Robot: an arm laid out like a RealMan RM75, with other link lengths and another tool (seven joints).
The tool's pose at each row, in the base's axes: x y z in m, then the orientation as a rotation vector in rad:
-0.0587 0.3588 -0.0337 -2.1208 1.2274 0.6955
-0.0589 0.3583 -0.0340 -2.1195 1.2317 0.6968
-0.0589 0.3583 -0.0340 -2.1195 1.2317 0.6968
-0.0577 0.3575 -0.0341 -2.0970 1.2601 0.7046
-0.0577 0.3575 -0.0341 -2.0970 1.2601 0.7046
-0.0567 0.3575 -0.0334 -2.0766 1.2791 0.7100
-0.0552 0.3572 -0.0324 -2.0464 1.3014 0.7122
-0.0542 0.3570 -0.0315 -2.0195 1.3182 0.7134
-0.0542 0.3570 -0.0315 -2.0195 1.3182 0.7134
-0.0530 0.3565 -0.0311 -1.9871 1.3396 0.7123
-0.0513 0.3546 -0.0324 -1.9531 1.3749 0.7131
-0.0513 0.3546 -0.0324 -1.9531 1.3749 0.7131
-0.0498 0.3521 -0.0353 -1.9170 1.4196 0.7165
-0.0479 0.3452 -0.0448 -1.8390 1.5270 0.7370
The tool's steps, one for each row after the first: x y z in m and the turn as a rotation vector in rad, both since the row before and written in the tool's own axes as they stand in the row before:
0.0004 0.0004 -0.0001 -0.0002 0.0004 0.0036
0.0000 0.0000 0.0000 0.0000 0.0000 0.0000
0.0011 -0.0007 -0.0007 0.0095 -0.0038 0.0259
0.0000 0.0000 0.0000 0.0000 0.0000 0.0000
-0.0001 -0.0010 -0.0006 0.0101 -0.0053 0.0185
0.0001 -0.0015 -0.0011 0.0184 -0.0073 0.0218
-0.0001 -0.0010 -0.0009 0.0170 -0.0073 0.0173
0.0000 0.0000 0.0000 0.0000 0.0000 0.0000
0.0004 -0.0010 -0.0008 0.0215 -0.0070 0.0212
0.0027 -0.0008 -0.0007 0.0196 -0.0020 0.0320
0.0000 0.0000 0.0000 0.0000 0.0000 0.0000
0.0041 -0.0002 -0.0001 0.0178 0.0006 0.0400
0.0118 0.0013 0.0008 0.0265 0.0032 0.0988

